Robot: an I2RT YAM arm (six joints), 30 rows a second.
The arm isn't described. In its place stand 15 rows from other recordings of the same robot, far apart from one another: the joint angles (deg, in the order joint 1, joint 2, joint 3, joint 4, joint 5, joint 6), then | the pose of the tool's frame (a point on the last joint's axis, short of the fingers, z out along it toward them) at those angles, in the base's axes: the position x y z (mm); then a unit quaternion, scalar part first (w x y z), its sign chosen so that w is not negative.
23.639, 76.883, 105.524, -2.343, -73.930, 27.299 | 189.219 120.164 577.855 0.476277 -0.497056 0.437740 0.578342
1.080, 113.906, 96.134, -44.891, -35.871, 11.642 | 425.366 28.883 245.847 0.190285 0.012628 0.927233 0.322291
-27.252, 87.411, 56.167, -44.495, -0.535, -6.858 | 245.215 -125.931 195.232 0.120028 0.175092 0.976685 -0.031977
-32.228, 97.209, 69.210, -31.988, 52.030, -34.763 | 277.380 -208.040 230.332 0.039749 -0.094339 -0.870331 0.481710
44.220, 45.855, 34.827, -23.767, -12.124, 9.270 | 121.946 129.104 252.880 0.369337 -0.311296 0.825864 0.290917
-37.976, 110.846, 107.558, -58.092, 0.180, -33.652 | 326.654 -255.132 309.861 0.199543 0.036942 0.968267 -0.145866
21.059, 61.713, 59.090, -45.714, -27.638, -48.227 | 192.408 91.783 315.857 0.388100 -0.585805 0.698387 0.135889
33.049, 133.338, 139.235, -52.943, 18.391, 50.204 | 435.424 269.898 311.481 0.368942 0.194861 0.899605 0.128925
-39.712, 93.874, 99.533, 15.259, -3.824, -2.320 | 292.320 -239.706 499.866 0.775283 0.155615 0.545588 -0.277586
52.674, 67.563, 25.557, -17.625, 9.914, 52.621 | 124.074 152.609 144.043 0.224611 0.022188 0.961488 0.156838
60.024, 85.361, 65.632, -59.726, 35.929, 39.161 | 152.167 222.008 249.320 0.290522 -0.143630 0.936699 -0.132522
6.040, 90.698, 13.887, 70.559, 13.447, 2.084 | 245.019 17.601 140.805 0.667414 0.052578 0.741750 -0.040002
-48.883, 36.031, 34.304, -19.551, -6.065, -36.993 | 104.855 -114.405 281.681 0.442366 0.055682 0.823001 -0.351967
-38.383, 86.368, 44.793, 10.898, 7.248, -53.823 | 248.358 -202.456 203.503 0.302863 -0.085500 0.863568 -0.393971
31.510, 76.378, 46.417, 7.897, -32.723, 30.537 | 242.624 171.312 260.654 0.339009 -0.164143 0.794399 0.476508
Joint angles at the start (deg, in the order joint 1, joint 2, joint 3, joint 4, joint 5, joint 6):
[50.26 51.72 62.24 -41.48 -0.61 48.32]
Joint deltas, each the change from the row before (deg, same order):
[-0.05 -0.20 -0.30 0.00 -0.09 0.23]
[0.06 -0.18 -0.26 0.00 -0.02 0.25]
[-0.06 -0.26 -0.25 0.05 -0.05 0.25]
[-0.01 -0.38 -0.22 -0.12 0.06 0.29]
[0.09 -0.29 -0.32 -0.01 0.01 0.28]
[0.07 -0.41 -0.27 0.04 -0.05 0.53]
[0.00 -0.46 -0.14 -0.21 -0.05 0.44]
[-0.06 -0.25 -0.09 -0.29 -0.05 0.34]
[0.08 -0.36 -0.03 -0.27 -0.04 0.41]
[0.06 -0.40 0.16 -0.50 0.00 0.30]
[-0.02 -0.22 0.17 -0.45 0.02 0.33]
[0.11 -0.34 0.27 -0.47 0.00 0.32]
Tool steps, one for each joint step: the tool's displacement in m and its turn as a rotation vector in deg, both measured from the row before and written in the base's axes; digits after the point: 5 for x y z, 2 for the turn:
[-0.00033 -0.00056 -0.00114 0.08 0.25 -0.09]
[-0.00053 -0.00032 -0.00097 0.08 0.23 -0.05]
[-0.00045 -0.00079 -0.00061 0.20 0.15 -0.15]
[-0.00098 -0.00128 -0.00040 0.17 0.14 -0.21]
[-0.00086 -0.00061 -0.00103 0.12 0.21 -0.06]
[-0.00116 -0.00102 -0.00035 0.44 0.26 -0.16]
[-0.00136 -0.00159 0.00009 0.34 0.24 -0.18]
[-0.00071 -0.00109 -0.00032 0.10 0.33 -0.19]
[-0.00136 -0.00123 0.00033 0.28 0.25 -0.10]
[-0.00166 -0.00173 0.00111 0.21 0.16 -0.09]
[-0.00094 -0.00125 0.00077 0.12 0.25 -0.21]
[-0.00166 -0.00152 0.00159 0.28 0.13 -0.05]

